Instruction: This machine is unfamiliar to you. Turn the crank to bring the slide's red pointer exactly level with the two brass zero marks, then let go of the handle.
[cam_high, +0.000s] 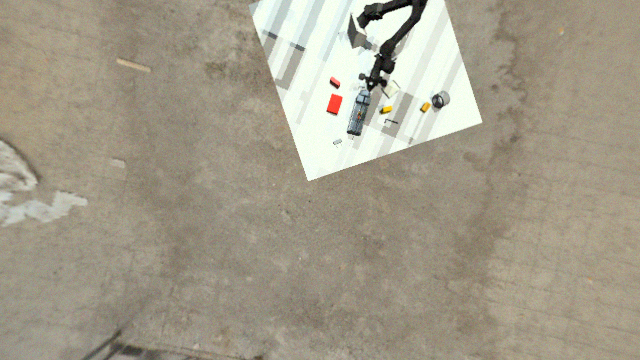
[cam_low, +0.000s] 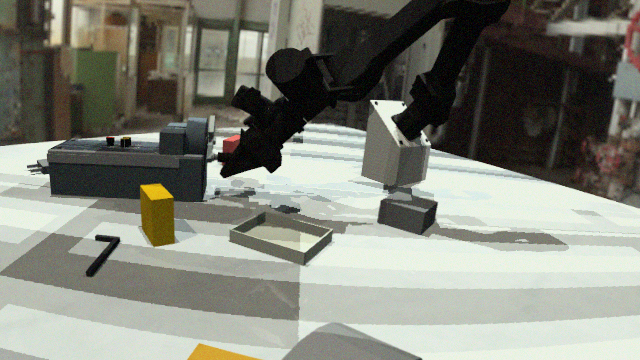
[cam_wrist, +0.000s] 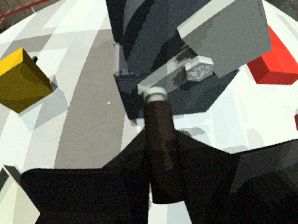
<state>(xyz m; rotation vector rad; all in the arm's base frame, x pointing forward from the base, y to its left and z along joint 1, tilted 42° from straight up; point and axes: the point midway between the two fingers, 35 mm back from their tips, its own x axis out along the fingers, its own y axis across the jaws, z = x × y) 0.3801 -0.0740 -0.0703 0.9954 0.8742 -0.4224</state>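
Right now the red pointer is 140 mm to the right of my gripper tip, 130 mm ahead of it and 40 mm above it. The rest, counted from my gripper tip: shallow grey tray 170 mm to the left, 40 mm ahead, 30 mm below; then dark crank handle 30 mm above, 10 mm to the left, 10 mm behind; then yellow block 160 mm ahead, 70 mm to the left, 10 mm below.
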